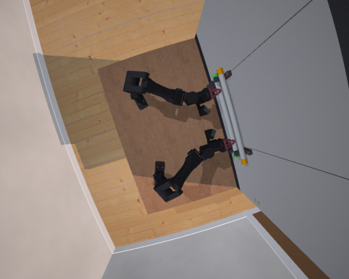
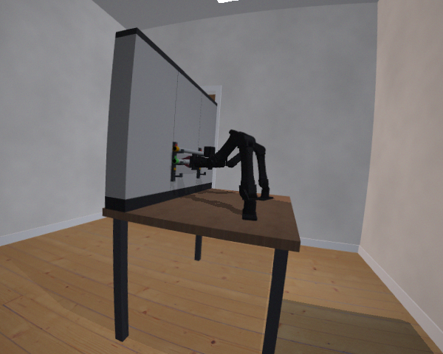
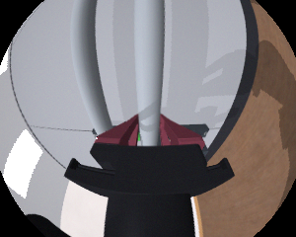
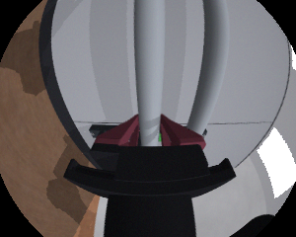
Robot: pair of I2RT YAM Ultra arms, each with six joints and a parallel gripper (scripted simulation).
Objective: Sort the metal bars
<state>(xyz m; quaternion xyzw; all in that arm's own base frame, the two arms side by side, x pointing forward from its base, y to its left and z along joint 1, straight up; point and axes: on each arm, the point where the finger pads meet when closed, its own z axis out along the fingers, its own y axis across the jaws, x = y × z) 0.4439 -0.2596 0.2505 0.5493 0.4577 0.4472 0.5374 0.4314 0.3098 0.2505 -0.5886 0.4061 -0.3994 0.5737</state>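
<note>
The metal bar is 160 mm to the right of my left hand, 70 mm above it and 20 mm ahead of it. From my left hand the other things lie so: green-ended bar: 150 mm to the right, 10 mm ahead; then grey wall panel: 170 mm above, 130 mm to the right, 110 mm ahead.
My right gripper is now 140 mm to the right of the metal bar and 70 mm below it. Round my right hand: green-ended bar 150 mm to the left; grey wall panel 100 mm ahead, 160 mm to the left, 170 mm above.
</note>
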